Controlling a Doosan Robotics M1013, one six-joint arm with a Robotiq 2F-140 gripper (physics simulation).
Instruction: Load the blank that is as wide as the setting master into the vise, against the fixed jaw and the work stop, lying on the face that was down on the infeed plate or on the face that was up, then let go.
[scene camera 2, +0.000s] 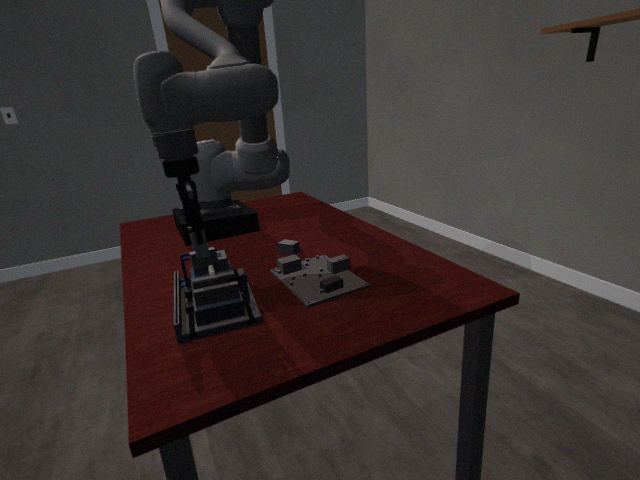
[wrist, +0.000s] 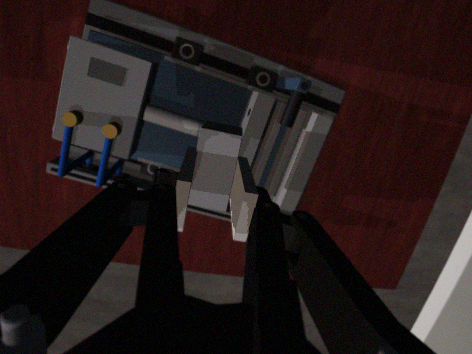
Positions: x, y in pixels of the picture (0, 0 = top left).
Scene:
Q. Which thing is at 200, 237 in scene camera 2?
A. The gripper.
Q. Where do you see a blue vise body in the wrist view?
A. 178, 88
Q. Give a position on a grey infeed plate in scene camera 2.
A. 303, 286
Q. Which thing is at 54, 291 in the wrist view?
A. The gripper.

